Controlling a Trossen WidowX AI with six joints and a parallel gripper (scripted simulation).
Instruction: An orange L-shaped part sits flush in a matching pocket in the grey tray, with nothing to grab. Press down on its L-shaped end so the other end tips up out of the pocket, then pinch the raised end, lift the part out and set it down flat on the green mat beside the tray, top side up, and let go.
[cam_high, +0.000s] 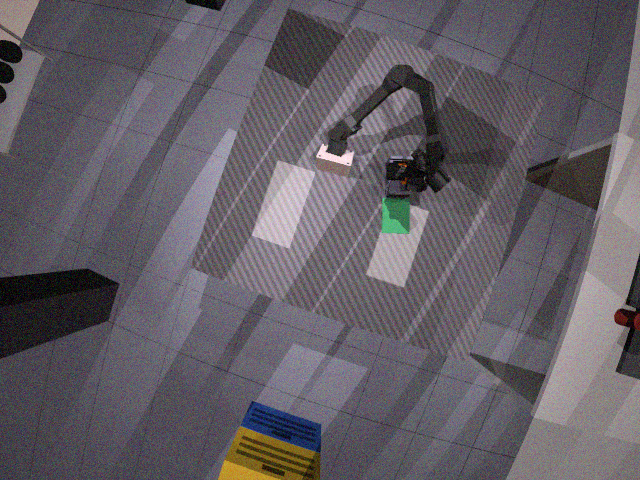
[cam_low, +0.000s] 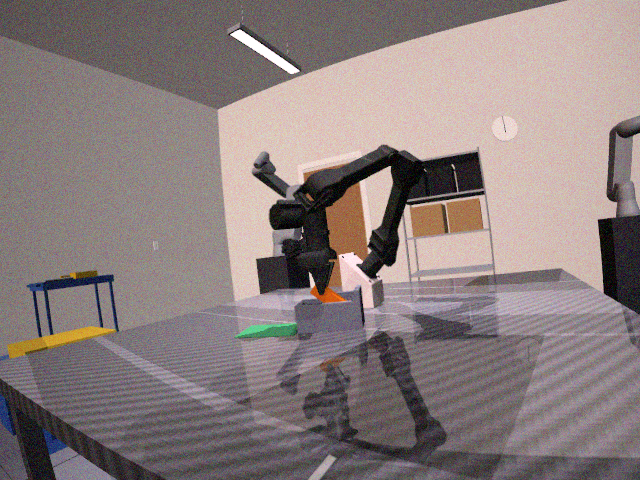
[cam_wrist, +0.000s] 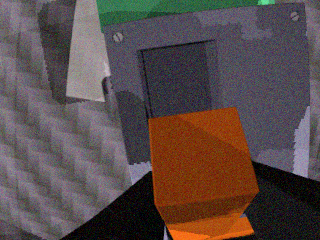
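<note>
The green mat is 14 cm to the right of my gripper tip, 10 cm below it and 3 cm ahead of it. Also, from my gripper tip: orange L-shaped part 3 cm to the left, 3 cm below, 3 cm behind.
</note>
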